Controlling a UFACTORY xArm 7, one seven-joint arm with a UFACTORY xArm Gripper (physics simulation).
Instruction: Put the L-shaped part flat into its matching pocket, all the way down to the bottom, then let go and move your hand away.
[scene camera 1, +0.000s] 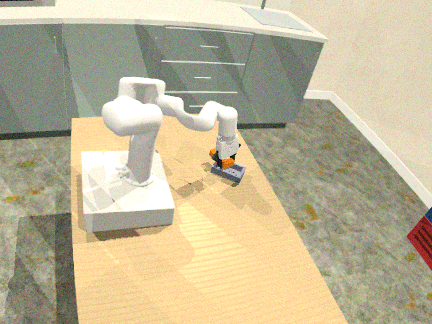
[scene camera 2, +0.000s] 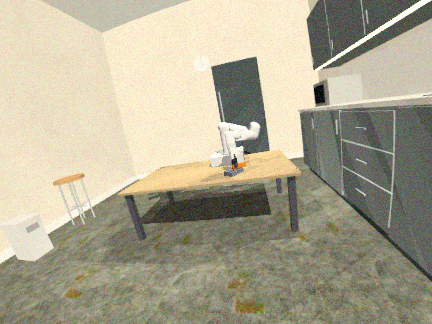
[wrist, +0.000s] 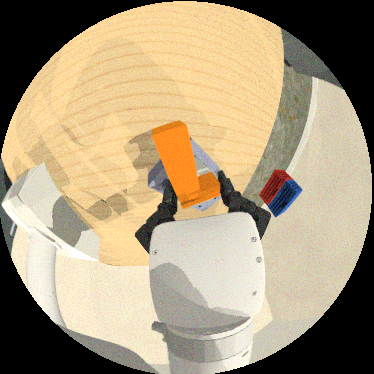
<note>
The gripper (wrist: 195, 181) holds an orange L-shaped part (wrist: 172, 141); nothing else touches it. Further things: a grey pocket block (wrist: 203, 163).
</note>
